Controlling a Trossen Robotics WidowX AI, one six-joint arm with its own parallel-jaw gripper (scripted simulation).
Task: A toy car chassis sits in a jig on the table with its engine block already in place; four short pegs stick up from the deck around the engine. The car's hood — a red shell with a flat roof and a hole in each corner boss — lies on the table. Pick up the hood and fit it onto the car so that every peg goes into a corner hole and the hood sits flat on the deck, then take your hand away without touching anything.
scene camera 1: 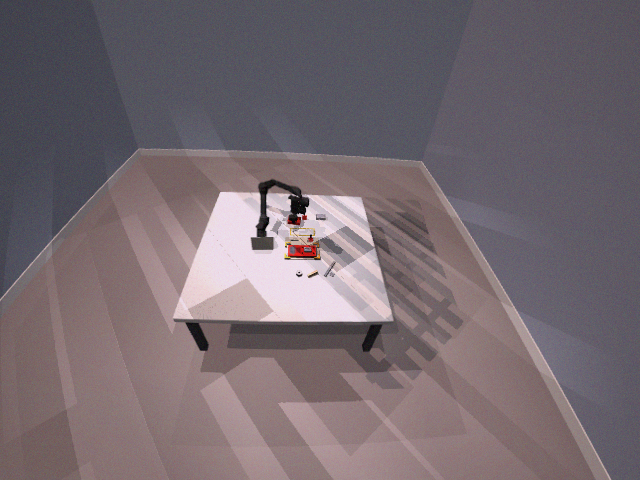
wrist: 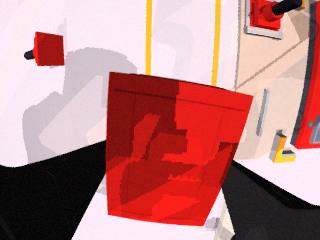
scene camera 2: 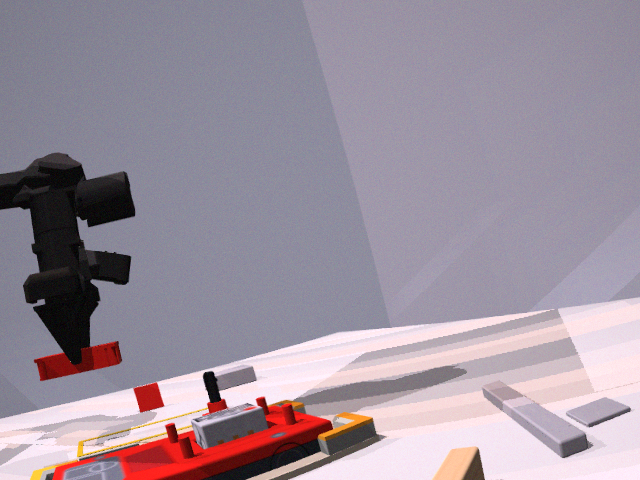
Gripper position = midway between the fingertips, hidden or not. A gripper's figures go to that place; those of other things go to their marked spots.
Labels:
My gripper (scene camera 2: 82, 362) is 0.60 m from the lens. A hood (scene camera 2: 100, 356): 0.56 m from the lens. An engine block (scene camera 2: 210, 430): 0.36 m from the lens. The marked spots on the engine block and the hood are 0.24 m apart.

